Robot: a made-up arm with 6 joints.
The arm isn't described. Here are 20 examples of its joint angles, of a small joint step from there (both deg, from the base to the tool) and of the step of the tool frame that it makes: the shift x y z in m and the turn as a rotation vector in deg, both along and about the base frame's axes.
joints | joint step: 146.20 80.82 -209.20 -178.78 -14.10 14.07 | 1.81 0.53 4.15 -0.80 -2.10 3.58
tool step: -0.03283 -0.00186 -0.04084 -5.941 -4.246 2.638
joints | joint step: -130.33 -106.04 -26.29 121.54 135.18 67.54 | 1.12 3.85 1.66 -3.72 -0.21 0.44
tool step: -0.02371 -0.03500 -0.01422 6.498 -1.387 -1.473
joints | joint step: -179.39 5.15 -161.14 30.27 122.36 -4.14 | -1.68 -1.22 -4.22 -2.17 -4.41 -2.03
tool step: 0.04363 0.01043 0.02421 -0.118 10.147 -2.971
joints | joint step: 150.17 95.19 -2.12 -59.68 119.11 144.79 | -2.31 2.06 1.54 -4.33 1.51 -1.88
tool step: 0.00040 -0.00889 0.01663 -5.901 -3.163 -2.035
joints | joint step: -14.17 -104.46 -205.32 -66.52 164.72 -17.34 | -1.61 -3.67 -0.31 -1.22 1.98 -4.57
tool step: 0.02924 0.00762 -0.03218 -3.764 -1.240 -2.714
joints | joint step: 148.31 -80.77 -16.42 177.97 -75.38 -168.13 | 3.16 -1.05 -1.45 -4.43 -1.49 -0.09
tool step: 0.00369 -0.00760 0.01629 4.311 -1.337 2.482
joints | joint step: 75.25 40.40 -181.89 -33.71 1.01 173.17 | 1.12 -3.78 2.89 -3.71 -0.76 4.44
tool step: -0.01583 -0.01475 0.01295 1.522 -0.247 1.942
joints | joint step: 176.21 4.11 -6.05 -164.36 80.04 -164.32 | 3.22 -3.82 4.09 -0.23 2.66 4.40
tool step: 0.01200 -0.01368 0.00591 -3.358 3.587 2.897
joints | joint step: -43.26 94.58 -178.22 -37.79 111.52 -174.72 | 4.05 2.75 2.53 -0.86 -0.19 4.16
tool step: 0.03078 0.03947 -0.05630 -0.310 3.906 1.532
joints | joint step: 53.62 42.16 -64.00 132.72 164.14 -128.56 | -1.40 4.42 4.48 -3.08 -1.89 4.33
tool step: -0.02126 -0.03930 -0.06164 -10.482 4.496 5.331
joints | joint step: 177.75 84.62 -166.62 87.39 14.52 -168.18 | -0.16 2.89 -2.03 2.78 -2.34 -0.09
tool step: 0.00343 0.00617 -0.02180 -2.350 -0.694 -2.869
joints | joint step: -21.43 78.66 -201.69 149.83 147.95 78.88 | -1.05 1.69 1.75 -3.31 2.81 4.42
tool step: 0.01932 -0.01347 -0.02977 -6.438 5.006 -1.842
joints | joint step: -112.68 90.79 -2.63 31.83 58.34 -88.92 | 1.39 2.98 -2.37 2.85 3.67 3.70
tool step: -0.00274 0.00281 -0.00085 6.806 2.327 1.935
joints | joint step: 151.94 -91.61 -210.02 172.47 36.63 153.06 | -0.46 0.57 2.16 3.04 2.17 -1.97
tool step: 0.01153 -0.01285 0.02034 1.346 -1.231 -0.367
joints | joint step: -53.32 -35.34 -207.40 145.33 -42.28 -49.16 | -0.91 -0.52 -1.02 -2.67 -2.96 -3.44
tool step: 0.00087 0.00600 -0.01758 4.496 -2.322 -3.374
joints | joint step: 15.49 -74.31 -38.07 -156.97 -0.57 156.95 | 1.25 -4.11 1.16 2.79 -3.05 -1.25
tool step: -0.02563 0.00436 0.00718 0.900 0.061 3.064
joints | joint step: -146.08 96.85 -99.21 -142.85 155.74 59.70 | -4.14 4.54 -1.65 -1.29 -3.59 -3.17
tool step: 0.00848 0.03956 -0.03237 2.601 -6.160 -5.678
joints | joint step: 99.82 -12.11 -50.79 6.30 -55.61 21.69 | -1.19 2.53 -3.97 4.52 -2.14 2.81
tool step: 0.01794 0.00865 0.01348 2.841 6.867 -2.086
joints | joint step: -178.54 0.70 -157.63 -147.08 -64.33 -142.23 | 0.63 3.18 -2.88 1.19 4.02 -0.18
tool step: -0.01635 -0.00542 0.00326 -2.450 3.065 0.823
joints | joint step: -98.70 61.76 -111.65 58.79 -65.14 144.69 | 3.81 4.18 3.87 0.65 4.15 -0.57
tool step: 0.04313 0.00796 -0.08364 10.238 -3.822 5.897
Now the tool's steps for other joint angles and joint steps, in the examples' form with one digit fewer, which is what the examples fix.
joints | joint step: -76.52 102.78 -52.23 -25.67 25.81 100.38 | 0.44 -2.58 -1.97 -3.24 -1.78 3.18
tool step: 0.0121 -0.0428 -0.0198 -6.55 -1.61 0.96
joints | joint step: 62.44 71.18 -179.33 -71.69 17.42 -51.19 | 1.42 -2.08 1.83 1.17 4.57 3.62
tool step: -0.0093 0.0045 0.0092 2.56 5.23 -1.63
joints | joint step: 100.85 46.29 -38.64 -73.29 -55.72 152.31 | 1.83 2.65 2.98 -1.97 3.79 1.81
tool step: 0.0018 -0.0520 -0.0199 -7.27 -4.62 3.30
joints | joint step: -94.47 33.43 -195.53 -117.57 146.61 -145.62 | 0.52 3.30 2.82 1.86 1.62 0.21
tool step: -0.0036 -0.0622 -0.0147 5.14 -2.29 1.59
